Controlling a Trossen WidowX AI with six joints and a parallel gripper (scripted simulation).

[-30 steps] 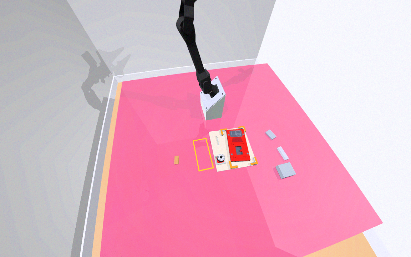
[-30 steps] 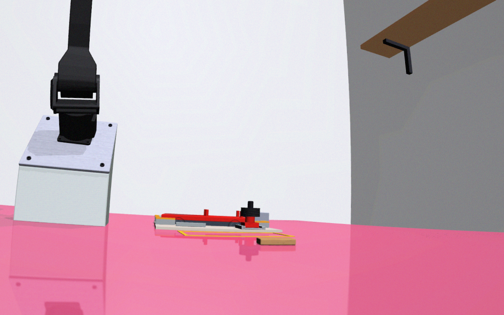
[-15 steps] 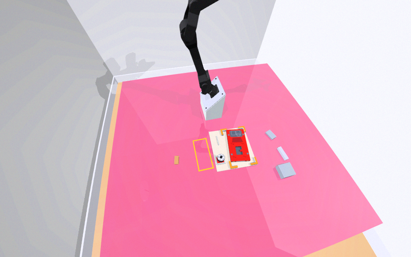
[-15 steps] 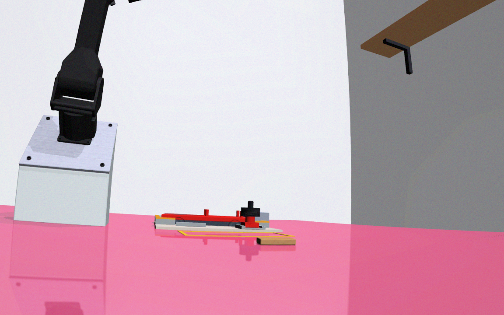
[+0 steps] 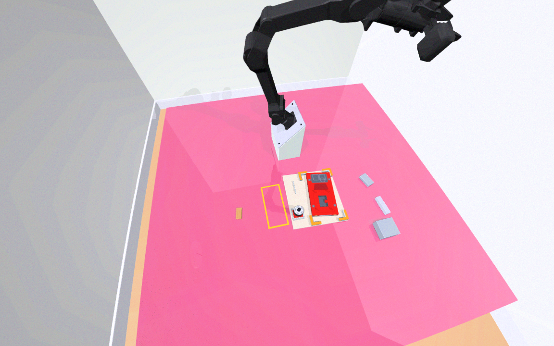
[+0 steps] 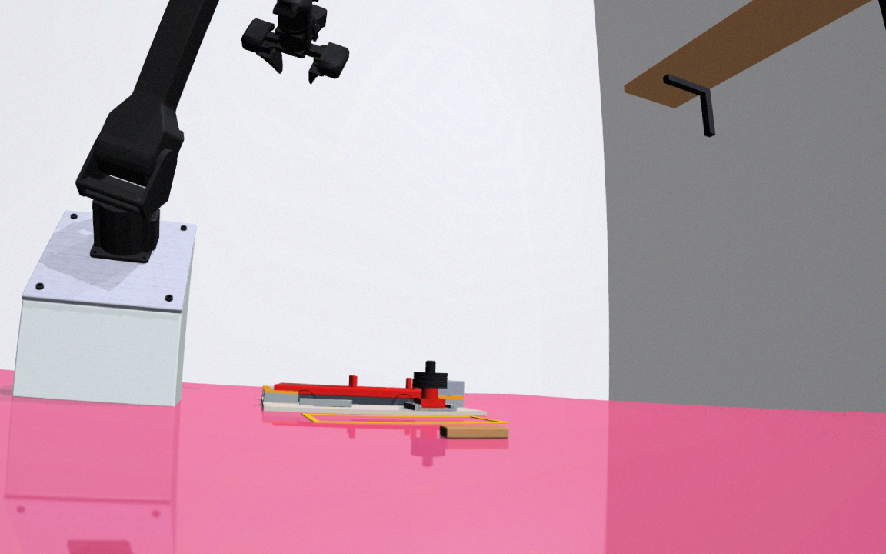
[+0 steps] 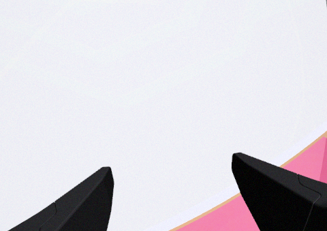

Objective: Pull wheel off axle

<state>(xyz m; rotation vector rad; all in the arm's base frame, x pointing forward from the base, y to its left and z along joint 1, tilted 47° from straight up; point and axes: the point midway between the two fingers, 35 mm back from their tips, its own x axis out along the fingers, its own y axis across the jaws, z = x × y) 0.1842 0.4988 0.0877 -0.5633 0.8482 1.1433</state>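
Now: the dark wheel 55 cm below my gripper tip, 36 cm to the right of it and 16 cm ahead of it. From my gripper tip the other things lie so: small wooden block 59 cm to the right, 58 cm below, 11 cm ahead.
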